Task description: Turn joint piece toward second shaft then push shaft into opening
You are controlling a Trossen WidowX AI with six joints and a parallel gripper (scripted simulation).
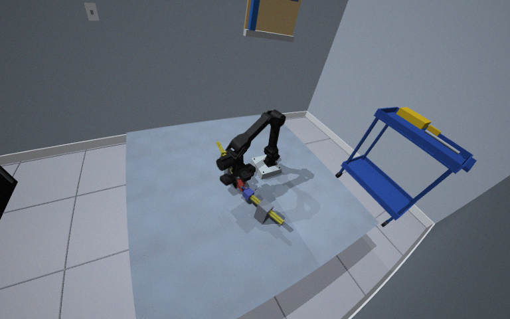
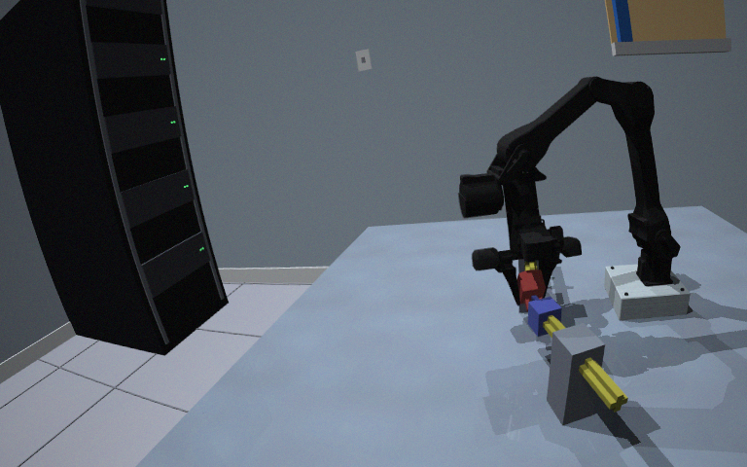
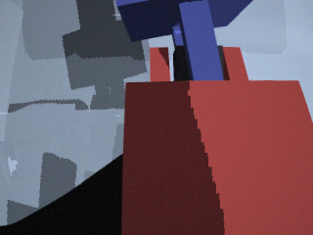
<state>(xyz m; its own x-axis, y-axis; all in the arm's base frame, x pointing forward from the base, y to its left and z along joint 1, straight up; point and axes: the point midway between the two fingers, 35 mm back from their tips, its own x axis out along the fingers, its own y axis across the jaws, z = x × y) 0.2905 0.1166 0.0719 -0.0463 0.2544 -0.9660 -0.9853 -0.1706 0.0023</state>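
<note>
The joint piece is 30 mm above my gripper tip.
</note>
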